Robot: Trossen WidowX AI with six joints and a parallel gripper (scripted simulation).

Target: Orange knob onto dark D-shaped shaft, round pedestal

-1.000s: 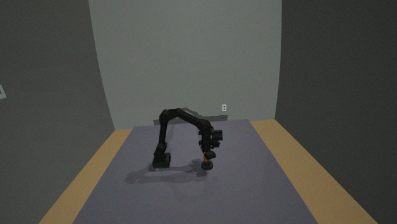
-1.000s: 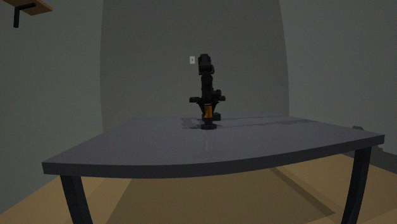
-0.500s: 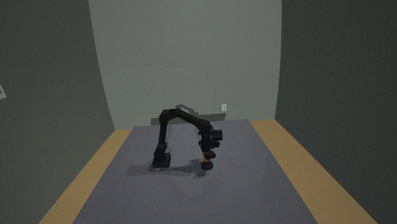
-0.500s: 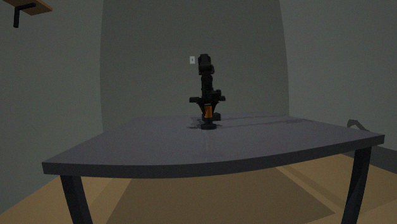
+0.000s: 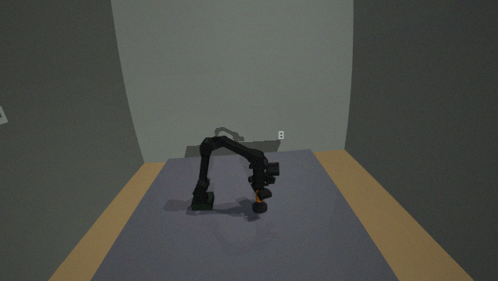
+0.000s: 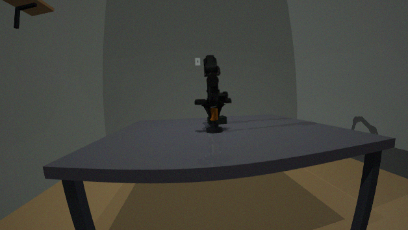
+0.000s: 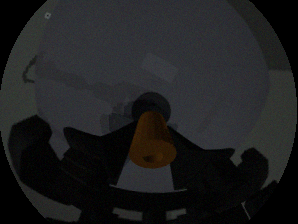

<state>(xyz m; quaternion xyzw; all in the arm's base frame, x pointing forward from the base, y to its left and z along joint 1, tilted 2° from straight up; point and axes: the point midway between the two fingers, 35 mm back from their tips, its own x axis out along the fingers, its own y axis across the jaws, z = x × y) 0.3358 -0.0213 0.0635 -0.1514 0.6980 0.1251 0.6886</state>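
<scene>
The orange knob is 20 mm above my gripper tip. The rest, counted from my gripper tip: dark round pedestal 40 mm below.
</scene>
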